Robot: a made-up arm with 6 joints.
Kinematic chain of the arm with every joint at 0, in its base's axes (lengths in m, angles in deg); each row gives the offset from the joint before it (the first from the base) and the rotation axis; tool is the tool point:
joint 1: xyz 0 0 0.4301 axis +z
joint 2: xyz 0 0 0 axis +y
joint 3: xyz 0 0 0.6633 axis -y
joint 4: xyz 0 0 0 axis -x
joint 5: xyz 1.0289 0 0 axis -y
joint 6: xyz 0 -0.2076 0 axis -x
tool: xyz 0 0 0
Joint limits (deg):
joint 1: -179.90..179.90
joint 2: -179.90..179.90
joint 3: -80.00..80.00
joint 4: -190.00..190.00
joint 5: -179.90..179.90
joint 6: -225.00..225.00
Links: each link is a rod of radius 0.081 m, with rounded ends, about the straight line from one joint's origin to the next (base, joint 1, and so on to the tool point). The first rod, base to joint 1, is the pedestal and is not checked.
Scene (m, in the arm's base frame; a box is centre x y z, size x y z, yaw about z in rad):
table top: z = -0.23
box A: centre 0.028 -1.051 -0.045 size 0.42 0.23 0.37 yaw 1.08
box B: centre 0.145 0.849 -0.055 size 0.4 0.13 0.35 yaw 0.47
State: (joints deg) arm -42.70 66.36 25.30 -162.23 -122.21 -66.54
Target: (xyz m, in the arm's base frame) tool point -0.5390 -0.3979 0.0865
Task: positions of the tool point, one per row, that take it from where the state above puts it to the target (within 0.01 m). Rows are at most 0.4 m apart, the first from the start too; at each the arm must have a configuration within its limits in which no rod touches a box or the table.
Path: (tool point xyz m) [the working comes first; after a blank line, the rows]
Joints at the target: -154.16 22.03 -35.60 -126.40 -122.21 -66.54
Straight joint move there: touches box A.

1: 0.8790 -0.9737 0.1186
2: 0.5936 -1.0922 0.2487
3: 0.2991 -1.1153 0.3589
4: 0.0280 -1.0511 0.4457
5: -0.2113 -0.9505 0.3352
6: -0.3933 -0.7905 0.2376
7: -0.5037 -0.5969 0.1542
8: -0.5390 -0.3979 0.0865

